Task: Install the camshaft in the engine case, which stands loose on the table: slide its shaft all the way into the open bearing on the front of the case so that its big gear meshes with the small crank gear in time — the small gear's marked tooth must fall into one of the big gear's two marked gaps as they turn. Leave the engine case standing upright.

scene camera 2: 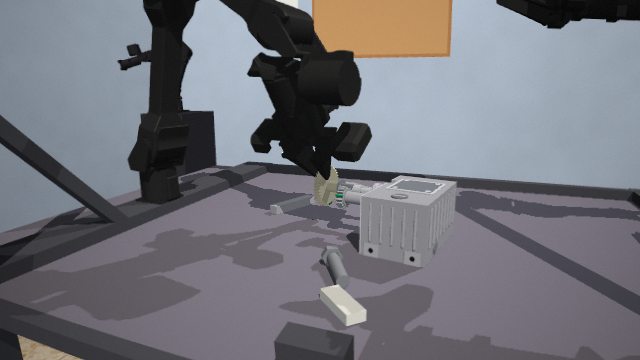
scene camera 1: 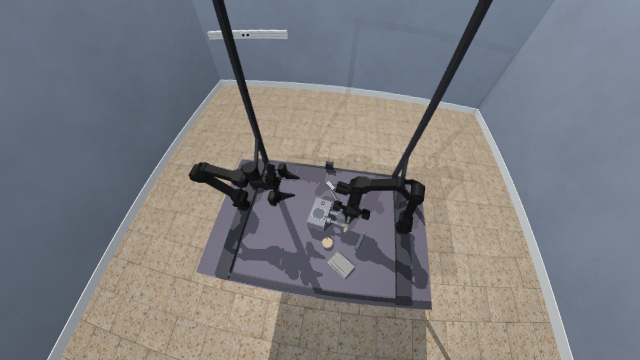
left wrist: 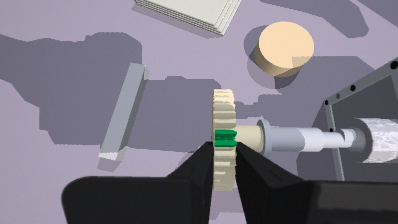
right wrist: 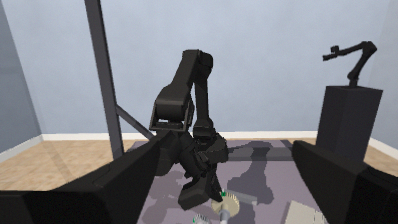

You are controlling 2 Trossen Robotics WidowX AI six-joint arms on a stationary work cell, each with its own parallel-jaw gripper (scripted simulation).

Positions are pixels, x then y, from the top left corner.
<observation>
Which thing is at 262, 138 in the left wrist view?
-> A camshaft.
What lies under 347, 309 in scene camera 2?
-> A white block.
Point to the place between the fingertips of my left gripper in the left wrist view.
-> At 223, 148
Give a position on an engine case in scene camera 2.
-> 408, 220
</observation>
